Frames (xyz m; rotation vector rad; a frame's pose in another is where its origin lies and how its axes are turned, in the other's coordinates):
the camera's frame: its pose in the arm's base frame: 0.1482 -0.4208 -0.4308 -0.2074 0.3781 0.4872
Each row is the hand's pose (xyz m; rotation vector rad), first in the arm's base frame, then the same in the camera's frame.
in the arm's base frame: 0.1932 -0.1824 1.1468 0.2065 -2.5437 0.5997
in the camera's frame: -0.4964 0.0197 1.5169 -0.4899 -2.8637 0.1951
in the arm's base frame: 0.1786 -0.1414 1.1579 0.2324 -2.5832 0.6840
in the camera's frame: -0.4957 0.0612 1.5341 -0.4971 -2.8991 0.2997
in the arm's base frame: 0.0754 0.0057 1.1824 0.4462 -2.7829 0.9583
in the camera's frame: -0.5286 0.2365 1.5666 0.4080 2.9732 -0.6680
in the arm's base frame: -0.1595 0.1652 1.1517 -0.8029 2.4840 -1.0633
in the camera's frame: -0.6418 0.4931 1.5124 0.0742 2.4449 -0.9645
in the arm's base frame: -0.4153 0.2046 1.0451 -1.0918 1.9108 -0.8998
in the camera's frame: -0.7916 0.6639 1.3489 -0.3017 1.9156 -1.0506
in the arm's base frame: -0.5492 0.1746 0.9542 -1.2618 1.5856 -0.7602
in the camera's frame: -0.8769 0.7133 1.2171 -0.5401 1.6156 -1.0348
